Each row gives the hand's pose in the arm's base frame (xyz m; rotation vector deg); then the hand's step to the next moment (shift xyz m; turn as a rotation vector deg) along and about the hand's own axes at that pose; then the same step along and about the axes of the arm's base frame.
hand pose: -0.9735 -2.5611 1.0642 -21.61 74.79 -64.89
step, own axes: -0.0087 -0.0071 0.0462 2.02 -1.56 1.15
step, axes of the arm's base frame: 0.0391 -0.0126 0.0239 0.05 -2.77 0.41
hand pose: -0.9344 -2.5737 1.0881 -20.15 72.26 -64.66
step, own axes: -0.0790 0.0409 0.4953 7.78 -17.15 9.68
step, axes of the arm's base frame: 0.4610 -0.0902 0.1805 -0.50 -17.61 11.74
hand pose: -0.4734 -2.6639 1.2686 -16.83 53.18 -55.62
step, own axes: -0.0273 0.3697 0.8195 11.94 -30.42 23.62
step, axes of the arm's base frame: 0.8490 0.0869 0.2840 3.74 -30.86 25.68
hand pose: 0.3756 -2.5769 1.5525 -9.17 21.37 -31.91
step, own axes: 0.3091 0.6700 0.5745 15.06 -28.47 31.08
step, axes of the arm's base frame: 0.7898 0.4217 0.2701 10.02 -30.56 31.13
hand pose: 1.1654 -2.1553 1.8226 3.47 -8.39 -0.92
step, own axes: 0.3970 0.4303 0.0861 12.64 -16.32 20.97
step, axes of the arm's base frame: 0.3851 0.4163 0.1692 9.25 -17.79 21.54
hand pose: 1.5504 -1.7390 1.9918 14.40 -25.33 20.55
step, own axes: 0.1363 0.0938 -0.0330 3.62 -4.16 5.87
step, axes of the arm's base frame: 0.0906 0.1339 0.0484 2.50 -4.58 6.13
